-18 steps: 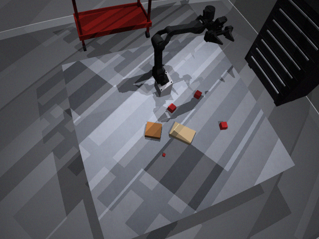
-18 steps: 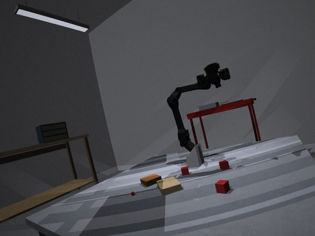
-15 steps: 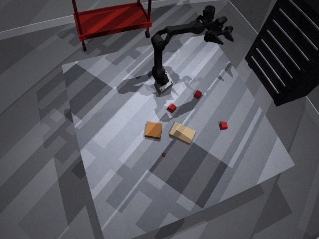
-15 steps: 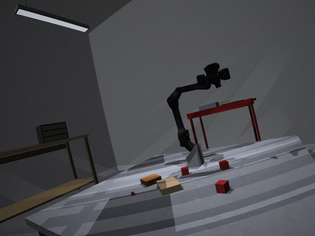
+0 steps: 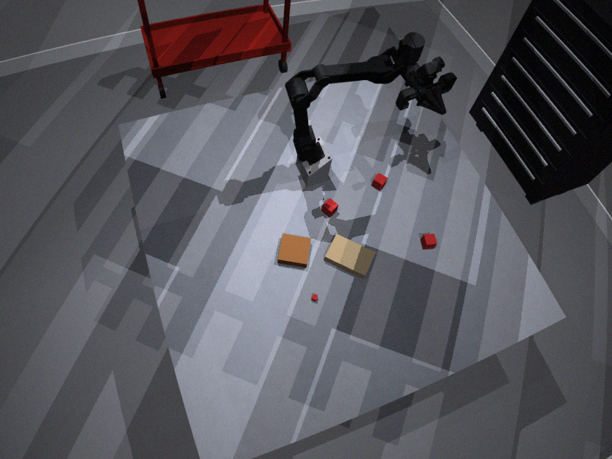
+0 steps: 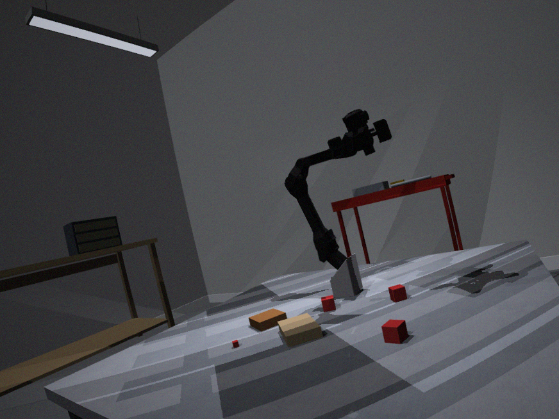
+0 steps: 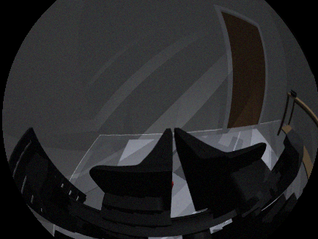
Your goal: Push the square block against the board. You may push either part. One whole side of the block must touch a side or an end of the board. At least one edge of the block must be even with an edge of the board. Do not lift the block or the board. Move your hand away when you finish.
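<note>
Now: gripper tip 60 mm short of the square block, 410 mm to the left of it and 490 mm above it. From my gripper tip the other things lie so: tiny red cube 240 mm ahead, 400 mm to the right, 490 mm below; tan board 140 mm ahead, 240 mm to the right, 490 mm below.
</note>
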